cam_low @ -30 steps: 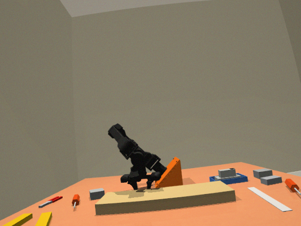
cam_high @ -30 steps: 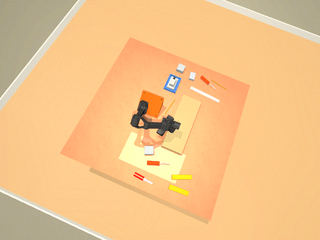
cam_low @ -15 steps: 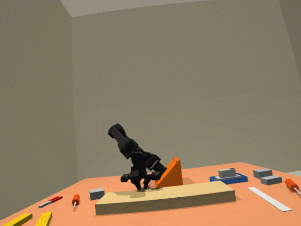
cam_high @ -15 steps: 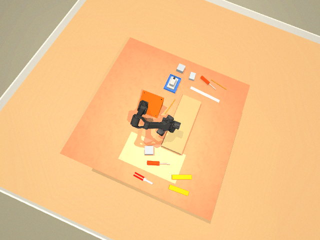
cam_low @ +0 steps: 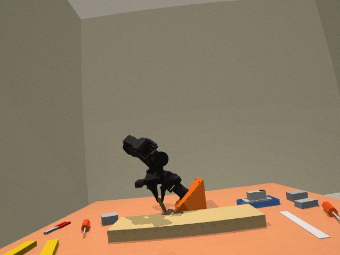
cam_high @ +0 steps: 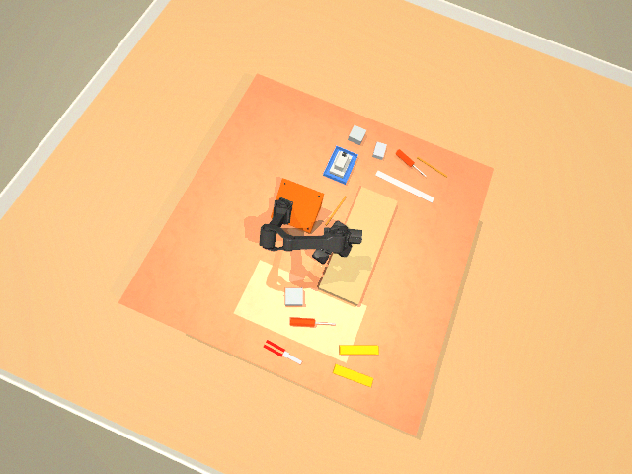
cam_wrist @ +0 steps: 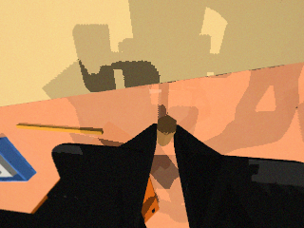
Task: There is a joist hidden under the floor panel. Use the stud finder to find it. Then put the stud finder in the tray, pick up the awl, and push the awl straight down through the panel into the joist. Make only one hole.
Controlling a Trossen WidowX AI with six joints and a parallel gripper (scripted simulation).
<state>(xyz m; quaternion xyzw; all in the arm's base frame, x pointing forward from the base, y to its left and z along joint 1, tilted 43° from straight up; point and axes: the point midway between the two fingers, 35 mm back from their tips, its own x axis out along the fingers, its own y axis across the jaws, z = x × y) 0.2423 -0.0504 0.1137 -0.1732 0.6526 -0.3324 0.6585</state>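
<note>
Right now my gripper tip is 4 cm past the awl, 3 cm above it and 1 cm to the right of it. From my gripper tip the other things lie so: grey stud finder 45 cm to the left, 8 cm behind, 3 cm below; blue tray 44 cm to the left, 8 cm behind, 7 cm below; square indicator 47 cm to the left, 8 cm behind, 2 cm below.
</note>
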